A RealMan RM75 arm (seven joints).
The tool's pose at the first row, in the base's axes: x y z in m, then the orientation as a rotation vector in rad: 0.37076, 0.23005, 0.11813, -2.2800, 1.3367, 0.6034
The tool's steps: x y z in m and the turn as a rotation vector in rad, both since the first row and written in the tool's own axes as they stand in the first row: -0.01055, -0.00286, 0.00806, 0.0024, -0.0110, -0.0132; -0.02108, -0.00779, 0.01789, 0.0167, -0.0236, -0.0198; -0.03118, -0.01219, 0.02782, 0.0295, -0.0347, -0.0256; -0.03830, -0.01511, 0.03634, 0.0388, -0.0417, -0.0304; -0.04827, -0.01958, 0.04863, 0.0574, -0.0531, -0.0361; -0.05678, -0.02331, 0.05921, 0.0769, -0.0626, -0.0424; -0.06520, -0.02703, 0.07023, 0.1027, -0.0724, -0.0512; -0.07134, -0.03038, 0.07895, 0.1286, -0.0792, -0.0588; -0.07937, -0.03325, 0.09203, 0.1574, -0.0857, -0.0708; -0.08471, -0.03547, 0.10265, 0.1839, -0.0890, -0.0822; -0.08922, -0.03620, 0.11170, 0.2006, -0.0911, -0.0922; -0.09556, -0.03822, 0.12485, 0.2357, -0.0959, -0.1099
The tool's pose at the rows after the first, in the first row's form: 0.36741, 0.24321, 0.11791, -2.2786, 1.3155, 0.6088; 0.36564, 0.25827, 0.11654, -2.2632, 1.3018, 0.6084; 0.36356, 0.27285, 0.11477, -2.2495, 1.2898, 0.6080; 0.36171, 0.28390, 0.11225, -2.2404, 1.2809, 0.6063; 0.35941, 0.29974, 0.10849, -2.2219, 1.2690, 0.6016; 0.35735, 0.31327, 0.10520, -2.2040, 1.2573, 0.5939; 0.35525, 0.32699, 0.10150, -2.1823, 1.2425, 0.5809; 0.35418, 0.33765, 0.09833, -2.1616, 1.2304, 0.5653; 0.35119, 0.35187, 0.09261, -2.1409, 1.2134, 0.5458; 0.34919, 0.36254, 0.08729, -2.1234, 1.1984, 0.5252; 0.34648, 0.37109, 0.08256, -2.1137, 1.1857, 0.5115; 0.34347, 0.38379, 0.07571, -2.0912, 1.1628, 0.4843
